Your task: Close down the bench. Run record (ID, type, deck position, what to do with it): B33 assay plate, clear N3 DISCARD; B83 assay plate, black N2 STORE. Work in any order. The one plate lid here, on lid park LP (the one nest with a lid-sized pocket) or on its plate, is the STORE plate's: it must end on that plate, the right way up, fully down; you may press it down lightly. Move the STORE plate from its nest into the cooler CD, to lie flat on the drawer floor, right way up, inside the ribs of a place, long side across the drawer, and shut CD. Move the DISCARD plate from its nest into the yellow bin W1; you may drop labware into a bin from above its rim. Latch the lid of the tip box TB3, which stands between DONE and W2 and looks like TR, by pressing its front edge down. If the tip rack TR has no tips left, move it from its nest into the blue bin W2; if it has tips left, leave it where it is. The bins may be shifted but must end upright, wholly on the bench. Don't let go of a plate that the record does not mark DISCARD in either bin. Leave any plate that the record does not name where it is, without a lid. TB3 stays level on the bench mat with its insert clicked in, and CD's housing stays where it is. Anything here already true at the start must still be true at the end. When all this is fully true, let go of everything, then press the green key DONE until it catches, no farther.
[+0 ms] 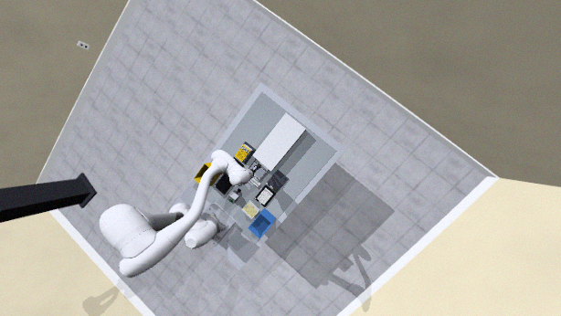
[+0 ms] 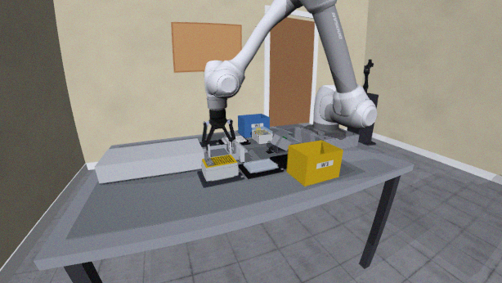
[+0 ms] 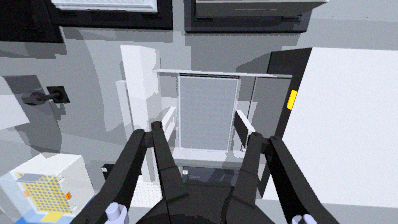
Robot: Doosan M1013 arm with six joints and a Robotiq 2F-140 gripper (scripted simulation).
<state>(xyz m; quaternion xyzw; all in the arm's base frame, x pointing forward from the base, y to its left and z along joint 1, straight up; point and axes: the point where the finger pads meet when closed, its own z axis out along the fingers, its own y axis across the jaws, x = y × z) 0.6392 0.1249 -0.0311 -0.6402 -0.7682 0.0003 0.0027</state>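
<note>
My hand is 1 cm above the see-through plate lid. From my hand the other things lie so: cooler CD (16 cm ahead, 3 cm to the left, 1 cm below); then drawer (4 cm ahead, 1 cm to the left, 2 cm below); then black plate (2 cm below).
</note>
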